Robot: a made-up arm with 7 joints. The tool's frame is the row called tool. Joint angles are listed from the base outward. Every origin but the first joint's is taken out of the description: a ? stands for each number. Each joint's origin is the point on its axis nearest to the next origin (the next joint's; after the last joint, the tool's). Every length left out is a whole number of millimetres.
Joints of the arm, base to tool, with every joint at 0 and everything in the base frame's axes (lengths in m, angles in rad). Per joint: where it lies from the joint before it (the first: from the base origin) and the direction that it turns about. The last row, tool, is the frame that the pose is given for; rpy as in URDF.
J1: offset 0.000 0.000 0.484 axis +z
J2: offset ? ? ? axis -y
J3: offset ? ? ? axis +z
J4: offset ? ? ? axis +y
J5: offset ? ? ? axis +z
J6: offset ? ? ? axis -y
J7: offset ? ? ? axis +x
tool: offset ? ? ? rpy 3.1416 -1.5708 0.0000
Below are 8 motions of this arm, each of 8 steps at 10 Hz.
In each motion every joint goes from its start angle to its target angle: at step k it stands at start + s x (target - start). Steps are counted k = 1, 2, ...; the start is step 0. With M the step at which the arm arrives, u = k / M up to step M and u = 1 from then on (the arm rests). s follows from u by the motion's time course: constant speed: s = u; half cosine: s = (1 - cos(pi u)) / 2; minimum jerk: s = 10 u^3 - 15 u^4 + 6 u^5.
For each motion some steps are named. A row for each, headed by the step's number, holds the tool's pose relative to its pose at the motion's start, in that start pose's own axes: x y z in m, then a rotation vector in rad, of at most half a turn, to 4 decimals.
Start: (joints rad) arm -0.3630 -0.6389 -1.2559 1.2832 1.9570 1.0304 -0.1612
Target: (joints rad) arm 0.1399 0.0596 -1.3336 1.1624 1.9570 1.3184 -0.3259
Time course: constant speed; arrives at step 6
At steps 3, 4, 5, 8:
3: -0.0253 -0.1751 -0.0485 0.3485 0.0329 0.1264
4: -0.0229 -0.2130 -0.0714 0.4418 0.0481 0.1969
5: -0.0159 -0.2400 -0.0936 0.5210 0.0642 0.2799
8: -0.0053 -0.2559 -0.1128 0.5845 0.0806 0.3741

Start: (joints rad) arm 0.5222 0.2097 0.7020 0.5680 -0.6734 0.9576 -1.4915
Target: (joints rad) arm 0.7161 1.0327 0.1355 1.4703 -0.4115 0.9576 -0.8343
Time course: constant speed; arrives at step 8
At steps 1, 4, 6, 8:
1: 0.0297 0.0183 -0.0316 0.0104 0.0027 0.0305
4: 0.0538 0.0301 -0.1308 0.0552 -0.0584 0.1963
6: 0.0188 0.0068 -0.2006 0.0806 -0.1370 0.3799
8: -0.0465 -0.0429 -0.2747 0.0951 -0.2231 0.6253

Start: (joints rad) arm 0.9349 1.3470 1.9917 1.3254 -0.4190 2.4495 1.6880
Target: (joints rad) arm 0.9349 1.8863 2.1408 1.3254 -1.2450 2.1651 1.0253
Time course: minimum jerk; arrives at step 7
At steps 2, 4, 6, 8:
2: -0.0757 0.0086 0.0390 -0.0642 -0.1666 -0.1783
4: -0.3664 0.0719 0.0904 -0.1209 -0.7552 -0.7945
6: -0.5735 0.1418 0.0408 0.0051 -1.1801 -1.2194
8: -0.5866 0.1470 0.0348 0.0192 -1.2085 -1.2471

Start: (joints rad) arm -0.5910 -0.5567 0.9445 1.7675 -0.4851 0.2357 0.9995
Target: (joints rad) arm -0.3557 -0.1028 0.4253 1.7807 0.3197 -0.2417 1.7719
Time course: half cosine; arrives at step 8
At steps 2, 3, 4, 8:
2: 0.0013 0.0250 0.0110 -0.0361 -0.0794 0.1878
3: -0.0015 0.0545 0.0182 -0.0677 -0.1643 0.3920
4: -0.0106 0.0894 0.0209 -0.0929 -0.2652 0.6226
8: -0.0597 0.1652 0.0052 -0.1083 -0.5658 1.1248

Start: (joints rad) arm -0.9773 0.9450 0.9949 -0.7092 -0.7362 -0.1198 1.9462
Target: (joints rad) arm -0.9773 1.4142 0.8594 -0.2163 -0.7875 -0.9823 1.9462
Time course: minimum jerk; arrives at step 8
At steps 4, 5, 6, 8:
4: -0.1512 0.0545 -0.0575 -0.3321 0.1841 -0.2175
5: -0.1990 0.0950 -0.0928 -0.4565 0.3052 -0.2980
6: -0.2257 0.1301 -0.1227 -0.5420 0.4111 -0.3472
8: -0.2376 0.1525 -0.1419 -0.5899 0.4797 -0.3707

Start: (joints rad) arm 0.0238 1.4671 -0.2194 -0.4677 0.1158 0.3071 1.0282
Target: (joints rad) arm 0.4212 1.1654 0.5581 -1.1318 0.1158 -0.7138 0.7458
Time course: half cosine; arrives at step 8
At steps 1, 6, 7, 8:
1: 0.0139 0.0171 0.0026 -0.0139 -0.0252 0.0185
6: 0.2034 0.5538 -0.0144 -0.1026 -0.5536 0.4506
7: 0.1987 0.6410 -0.0280 -0.0823 -0.6163 0.5121
8: 0.1948 0.6717 -0.0334 -0.0734 -0.6376 0.5338

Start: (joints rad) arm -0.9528 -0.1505 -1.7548 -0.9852 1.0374 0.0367 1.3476
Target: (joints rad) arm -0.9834 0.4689 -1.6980 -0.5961 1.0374 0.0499 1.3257
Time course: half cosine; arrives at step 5
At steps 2, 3, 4, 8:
2: 0.1672 0.0925 -0.1282 -0.0054 0.1736 0.2024
3: 0.2788 0.1992 -0.2738 0.0114 0.3206 0.3863
4: 0.3369 0.2993 -0.4055 0.0405 0.4332 0.5357
8: 0.3507 0.3401 -0.4576 0.0553 0.4746 0.5926

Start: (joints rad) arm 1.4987 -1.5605 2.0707 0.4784 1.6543 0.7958 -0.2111
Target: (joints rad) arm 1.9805 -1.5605 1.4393 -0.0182 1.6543 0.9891 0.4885
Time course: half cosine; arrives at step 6
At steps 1, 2, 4, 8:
1: 0.0258 0.0090 -0.0196 -0.0243 0.0406 0.0196
2: 0.0875 0.0310 -0.0727 -0.0859 0.1455 0.0689
4: 0.1963 0.0783 -0.1925 -0.2251 0.3752 0.1774
8: 0.2223 0.1029 -0.2297 -0.2840 0.4531 0.2240

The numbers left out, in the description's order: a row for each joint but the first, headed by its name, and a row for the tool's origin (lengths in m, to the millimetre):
J2: 0.000 -0.080 0.000
J3: 0.000 0.000 0.434
J4: 0.024 0.059 0.000
J5: -0.018 0.000 0.452
J6: 0.000 -0.156 0.000
J7: 0.023 0.000 0.170
tool: 0.000 0.000 0.000

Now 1 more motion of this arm.
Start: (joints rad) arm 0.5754 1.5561 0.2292 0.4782 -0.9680 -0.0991 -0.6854
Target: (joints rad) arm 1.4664 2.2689 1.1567 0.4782 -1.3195 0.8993 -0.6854
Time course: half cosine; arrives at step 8
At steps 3, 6, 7, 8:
3: -0.3257 0.1310 -0.0452 -0.1275 0.4522 0.2917
6: -1.0039 0.0236 -0.0882 -0.7362 0.9359 0.9133
7: -1.1173 -0.0554 -0.1030 -0.9124 0.9714 1.0199
8: -1.1533 -0.0867 -0.1094 -0.9781 0.9788 1.0538

